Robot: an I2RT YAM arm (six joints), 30 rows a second.
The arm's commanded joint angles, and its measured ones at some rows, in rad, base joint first. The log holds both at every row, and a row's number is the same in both.
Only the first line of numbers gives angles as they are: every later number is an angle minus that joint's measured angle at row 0.
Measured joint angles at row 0: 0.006 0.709 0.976 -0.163 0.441 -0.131
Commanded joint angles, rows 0 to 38: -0.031 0.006 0.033 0.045 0.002 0.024; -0.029 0.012 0.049 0.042 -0.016 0.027; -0.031 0.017 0.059 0.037 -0.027 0.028; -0.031 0.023 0.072 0.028 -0.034 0.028; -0.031 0.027 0.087 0.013 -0.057 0.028; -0.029 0.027 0.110 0.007 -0.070 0.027; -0.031 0.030 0.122 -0.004 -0.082 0.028; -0.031 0.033 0.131 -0.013 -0.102 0.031; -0.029 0.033 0.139 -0.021 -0.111 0.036; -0.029 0.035 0.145 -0.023 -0.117 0.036; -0.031 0.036 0.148 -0.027 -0.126 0.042; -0.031 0.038 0.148 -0.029 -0.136 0.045; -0.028 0.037 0.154 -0.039 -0.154 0.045; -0.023 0.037 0.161 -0.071 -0.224 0.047; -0.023 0.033 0.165 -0.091 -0.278 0.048; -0.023 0.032 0.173 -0.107 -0.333 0.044; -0.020 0.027 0.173 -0.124 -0.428 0.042; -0.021 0.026 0.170 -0.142 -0.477 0.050; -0.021 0.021 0.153 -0.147 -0.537 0.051; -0.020 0.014 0.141 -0.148 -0.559 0.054; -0.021 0.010 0.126 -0.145 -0.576 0.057; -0.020 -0.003 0.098 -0.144 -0.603 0.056; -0.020 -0.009 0.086 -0.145 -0.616 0.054; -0.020 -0.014 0.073 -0.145 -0.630 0.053; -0.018 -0.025 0.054 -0.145 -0.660 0.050; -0.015 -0.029 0.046 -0.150 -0.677 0.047; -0.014 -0.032 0.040 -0.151 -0.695 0.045; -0.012 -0.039 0.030 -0.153 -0.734 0.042; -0.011 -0.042 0.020 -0.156 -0.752 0.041; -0.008 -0.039 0.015 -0.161 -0.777 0.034; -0.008 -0.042 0.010 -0.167 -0.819 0.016; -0.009 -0.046 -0.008 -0.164 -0.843 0.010; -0.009 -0.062 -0.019 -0.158 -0.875 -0.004; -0.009 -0.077 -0.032 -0.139 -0.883 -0.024; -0.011 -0.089 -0.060 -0.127 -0.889 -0.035; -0.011 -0.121 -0.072 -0.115 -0.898 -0.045; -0.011 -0.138 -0.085 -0.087 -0.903 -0.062; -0.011 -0.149 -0.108 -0.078 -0.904 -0.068; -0.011 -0.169 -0.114 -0.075 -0.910 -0.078
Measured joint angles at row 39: -0.012 -0.117 -0.097 -0.157 -0.847 -0.024
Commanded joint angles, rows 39 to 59: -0.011 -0.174 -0.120 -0.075 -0.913 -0.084; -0.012 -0.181 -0.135 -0.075 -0.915 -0.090; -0.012 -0.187 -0.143 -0.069 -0.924 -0.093; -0.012 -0.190 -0.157 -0.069 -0.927 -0.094; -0.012 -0.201 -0.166 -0.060 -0.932 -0.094; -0.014 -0.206 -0.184 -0.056 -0.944 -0.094; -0.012 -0.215 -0.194 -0.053 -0.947 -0.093; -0.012 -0.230 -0.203 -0.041 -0.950 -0.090; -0.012 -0.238 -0.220 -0.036 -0.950 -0.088; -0.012 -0.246 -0.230 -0.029 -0.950 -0.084; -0.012 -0.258 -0.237 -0.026 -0.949 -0.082; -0.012 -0.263 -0.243 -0.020 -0.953 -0.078; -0.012 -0.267 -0.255 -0.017 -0.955 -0.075; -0.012 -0.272 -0.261 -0.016 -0.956 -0.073; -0.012 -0.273 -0.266 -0.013 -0.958 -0.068; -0.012 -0.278 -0.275 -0.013 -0.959 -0.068; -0.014 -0.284 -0.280 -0.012 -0.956 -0.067; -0.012 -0.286 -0.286 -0.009 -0.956 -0.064; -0.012 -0.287 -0.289 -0.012 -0.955 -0.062; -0.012 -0.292 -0.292 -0.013 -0.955 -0.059; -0.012 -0.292 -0.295 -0.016 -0.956 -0.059
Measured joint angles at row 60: -0.012 -0.280 -0.285 -0.063 -0.943 -0.067
